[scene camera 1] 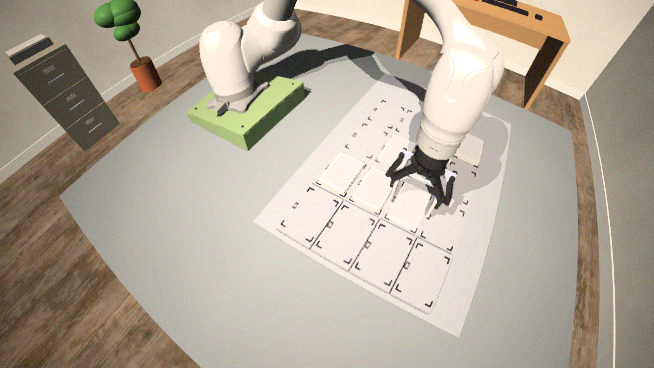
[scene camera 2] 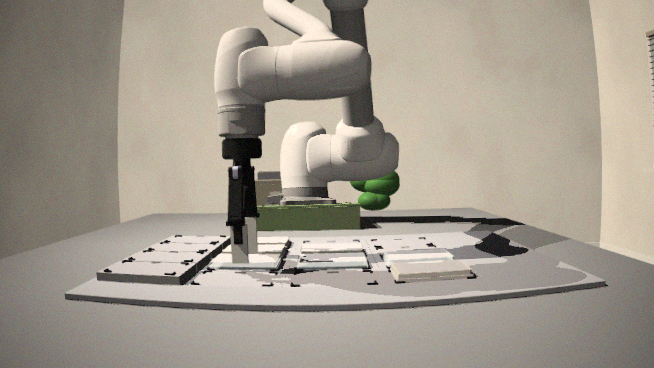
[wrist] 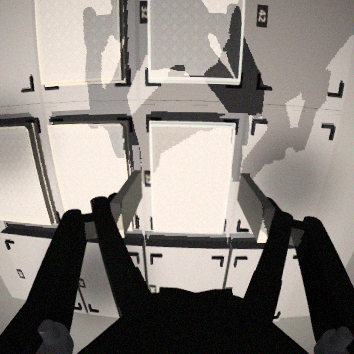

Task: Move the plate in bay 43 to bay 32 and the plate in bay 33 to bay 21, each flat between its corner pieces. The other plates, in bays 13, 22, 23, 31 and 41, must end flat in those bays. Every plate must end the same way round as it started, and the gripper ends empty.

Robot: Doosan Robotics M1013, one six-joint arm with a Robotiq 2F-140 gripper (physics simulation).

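Pixels of known places: gripper, between the fingertips: (scene camera 1: 410,203) (scene camera 2: 245,257) (wrist: 189,184); arm's base, origin of its link: (scene camera 1: 238,96) (scene camera 2: 305,204).
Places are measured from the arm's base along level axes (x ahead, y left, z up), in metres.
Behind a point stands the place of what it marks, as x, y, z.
My open gripper (scene camera 1: 412,199) {0.677, -0.209, -0.036} (scene camera 2: 245,257) {0.677, -0.209, -0.036} (wrist: 189,184) {0.677, -0.209, -0.036} is low over bay 33, with one finger at each long side of the bay 33 plate (scene camera 1: 409,210) {0.678, -0.230, -0.038} (wrist: 192,175) {0.681, -0.200, -0.038}. Nothing is held; whether the tips reach below the plate's top I cannot tell. That pale plate lies flat. Another plate (scene camera 2: 334,262) {0.747, -0.053, -0.039} (wrist: 192,40) {0.699, -0.077, -0.038} lies flat in bay 32, between its corner pieces. Bay 43 (wrist: 290,180) {0.791, -0.229, -0.053} holds no plate. Bay 21 (scene camera 1: 410,122) {0.618, 0.141, -0.053} shows bare surface in scene camera 1, partly behind the arm.
Plates lie flat in bay 13 (scene camera 1: 342,172) {0.469, -0.175, -0.038} (wrist: 17,175) {0.480, -0.168, -0.038}, bay 23 (scene camera 1: 371,189) {0.563, -0.202, -0.038} (wrist: 90,165) {0.577, -0.172, -0.038}, bay 22 (scene camera 2: 331,247) {0.605, -0.030, -0.038} (wrist: 75,45) {0.595, -0.058, -0.038}, bay 31 (scene camera 2: 420,256) {0.758, 0.108, -0.038} and bay 41 (scene camera 1: 471,149) {0.845, 0.081, -0.038} (scene camera 2: 432,270) {0.870, 0.084, -0.038}. A raised row of bays (scene camera 1: 382,255) {0.643, -0.377, -0.038} (scene camera 2: 145,270) {0.772, -0.389, -0.038} adjoins bay 33's end.
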